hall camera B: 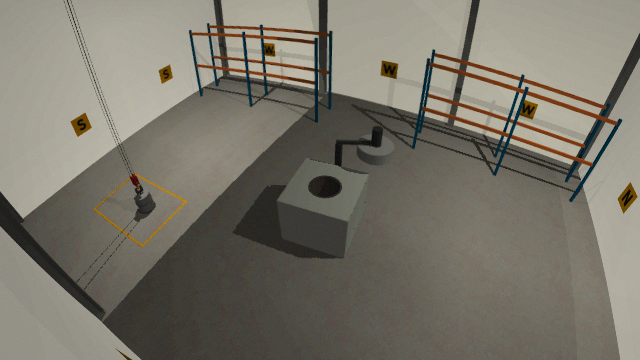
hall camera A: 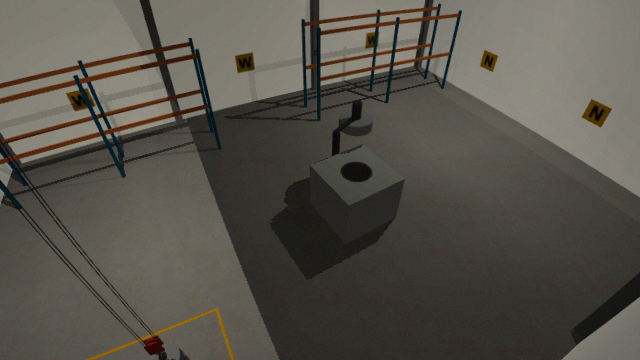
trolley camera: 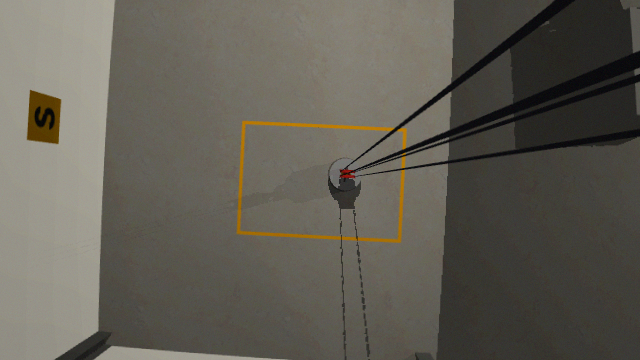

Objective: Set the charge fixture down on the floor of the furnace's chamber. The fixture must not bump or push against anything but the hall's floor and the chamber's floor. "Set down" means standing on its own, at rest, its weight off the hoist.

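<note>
The charge fixture (hall camera B: 144,202) (trolley camera: 334,176) is a grey cylinder inside the yellow floor marking. It leans slightly in the hall camera B view, and its dark shadow lies close at its base; I cannot tell whether it touches the floor. My hook (hall camera B: 139,189), under the red hook block (hall camera A: 154,345) (hall camera B: 134,180) (trolley camera: 347,173), is at the fixture's top and engaged with it. The ropes run down at a slant. The furnace (hall camera A: 357,200) (hall camera B: 312,220) is a grey box with a round opening (hall camera A: 356,172) (hall camera B: 325,186) in its top. The chamber's floor is hidden in darkness.
The round furnace lid (hall camera A: 356,126) (hall camera B: 375,152) is on a black swing arm (hall camera A: 336,142) (hall camera B: 338,152), beside the furnace on the W wall side. Two racks (hall camera A: 319,75) (hall camera B: 316,80) with blue posts and orange beams stand along the W wall. The yellow marking (hall camera B: 165,224) (trolley camera: 320,237) is near the S wall.
</note>
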